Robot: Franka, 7 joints.
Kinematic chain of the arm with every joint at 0, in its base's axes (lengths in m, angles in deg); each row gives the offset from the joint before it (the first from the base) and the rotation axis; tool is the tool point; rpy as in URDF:
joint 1: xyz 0 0 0.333 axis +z
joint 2: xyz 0 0 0 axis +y
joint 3: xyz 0 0 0.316 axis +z
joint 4: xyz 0.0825 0 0 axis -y
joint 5: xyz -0.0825 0 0.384 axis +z
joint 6: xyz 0 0 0 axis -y
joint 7: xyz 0.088 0 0 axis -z
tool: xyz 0 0 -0.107 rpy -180 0 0
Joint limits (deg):
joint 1: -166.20..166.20
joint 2: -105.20..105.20
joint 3: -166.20..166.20
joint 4: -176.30..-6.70
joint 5: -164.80..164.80
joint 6: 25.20..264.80
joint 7: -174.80..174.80
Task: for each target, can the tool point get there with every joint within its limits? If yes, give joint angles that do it. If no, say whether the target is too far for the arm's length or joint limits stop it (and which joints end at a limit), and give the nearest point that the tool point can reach.
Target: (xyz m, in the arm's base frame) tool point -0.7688 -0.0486 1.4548
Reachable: no: too far | nearest point -0.4847 -0.0306 1.0402 | short by 0.503 m
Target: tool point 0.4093 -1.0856 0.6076
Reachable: no: too far | nearest point 0.2945 -0.7812 0.5306 | short by 0.334 m
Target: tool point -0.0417 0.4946 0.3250
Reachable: yes | joints 17.63 -2.61 78.04 -137.27 104.90 143.50 -106.96
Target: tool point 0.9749 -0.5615 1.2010
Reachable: no: too far | nearest point 0.5886 -0.3390 0.8570 | short by 0.563 m
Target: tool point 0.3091 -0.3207 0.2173
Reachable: yes | joints -109.52 60.34 81.49 -130.54 95.41 228.32 62.94
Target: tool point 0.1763 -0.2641 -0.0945
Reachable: yes | joints -20.44 67.08 -27.65 -124.85 -116.11 171.85 87.78
